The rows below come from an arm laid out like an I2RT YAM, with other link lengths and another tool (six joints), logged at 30 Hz.
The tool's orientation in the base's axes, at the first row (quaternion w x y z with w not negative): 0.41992 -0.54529 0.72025 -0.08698
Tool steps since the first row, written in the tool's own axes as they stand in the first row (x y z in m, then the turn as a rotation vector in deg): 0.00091 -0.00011 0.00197 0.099 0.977 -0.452; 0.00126 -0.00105 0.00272 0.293 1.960 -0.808; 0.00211 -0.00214 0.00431 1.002 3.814 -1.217; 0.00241 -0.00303 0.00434 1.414 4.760 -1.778; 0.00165 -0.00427 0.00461 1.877 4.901 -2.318; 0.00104 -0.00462 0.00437 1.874 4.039 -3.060; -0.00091 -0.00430 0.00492 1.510 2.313 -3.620; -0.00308 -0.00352 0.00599 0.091 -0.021 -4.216; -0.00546 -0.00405 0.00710 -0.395 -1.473 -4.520; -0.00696 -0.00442 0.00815 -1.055 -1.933 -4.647; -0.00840 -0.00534 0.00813 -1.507 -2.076 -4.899; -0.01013 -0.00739 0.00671 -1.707 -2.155 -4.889; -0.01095 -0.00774 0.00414 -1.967 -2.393 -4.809
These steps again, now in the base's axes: 0.00141 -0.00017 -0.00165 -1.018 0.146 -0.335; 0.00259 -0.00059 -0.00175 -1.977 0.244 -0.782; 0.00443 -0.00121 -0.00255 -3.622 0.223 -1.966; 0.00507 -0.00181 -0.00221 -4.710 0.052 -2.373; 0.00618 -0.00155 -0.00127 -5.213 -0.470 -2.350; 0.00629 -0.00124 -0.00060 -5.117 -1.051 -1.377; 0.00655 0.00074 -0.00014 -4.260 -1.598 0.169; 0.00686 0.00326 -0.00016 -2.940 -1.489 2.631; 0.00814 0.00547 0.00066 -2.093 -1.739 3.918; 0.00922 0.00696 0.00098 -1.819 -1.394 4.603; 0.00994 0.00783 0.00226 -1.870 -1.146 5.077; 0.01049 0.00805 0.00523 -1.796 -1.002 5.218; 0.00899 0.00776 0.00748 -1.557 -0.845 5.439
